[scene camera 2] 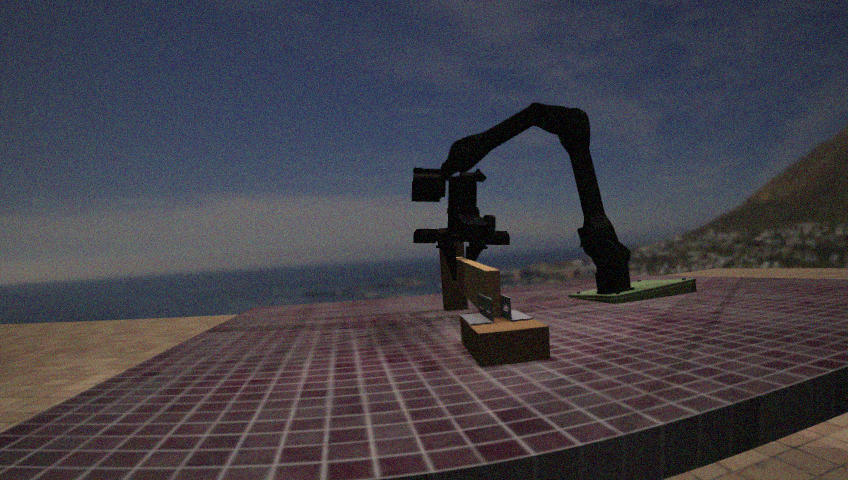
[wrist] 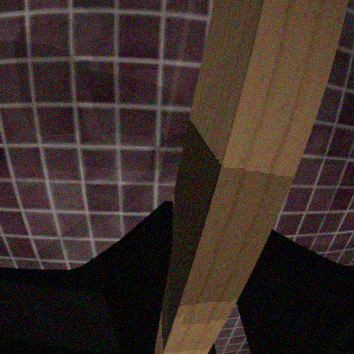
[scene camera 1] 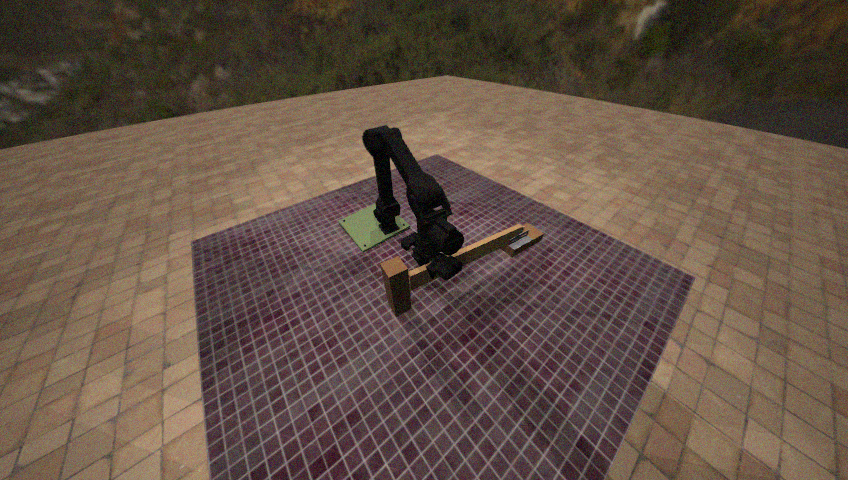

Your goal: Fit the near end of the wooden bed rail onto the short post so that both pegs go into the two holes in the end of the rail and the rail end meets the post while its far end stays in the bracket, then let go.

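Frame: origin at the arm's base, x down, y ahead, z right, level; millimetres.
Seen in the pictures: gripper, fingertip midpoint: (wrist: 194,209) (scene camera 1: 430,275); arm's base, link origin: (scene camera 2: 615,291) (scene camera 1: 388,227).
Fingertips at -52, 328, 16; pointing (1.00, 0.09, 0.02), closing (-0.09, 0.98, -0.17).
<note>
Offsets run from my fingertips to a thing's top centre, as dx, dy, dz. "spot": to the spot under its first point. Level surfaces: height alone.
The wooden bed rail @(-48, +0, -151) (scene camera 1: 489,245) (scene camera 2: 477,278) (wrist: 265,115) stands on edge. Its far end sits between the metal plates of the bracket @(+2, +2, -367) (scene camera 1: 519,242) (scene camera 2: 511,315). Its near end is right beside the short post @(spot: -42, +29, +117) (scene camera 1: 397,292) (scene camera 2: 453,294); in scene camera 1 no gap shows between them, but whether they touch cannot be told. The pegs and the holes are hidden. The post stands upright and rises above the rail end. My gripper (scene camera 1: 437,270) (scene camera 2: 464,266) (wrist: 194,209) is shut on the rail near its post end, one finger on each side.
The bracket sits on a low wooden block @(+32, +2, -397) (scene camera 1: 534,234) (scene camera 2: 512,343). The arm's base stands on a green plate (scene camera 1: 360,230) (scene camera 2: 660,287) behind the post. All stand on a purple tiled top @(dx +68) (scene camera 1: 476,368) (scene camera 2: 357,392).
</note>
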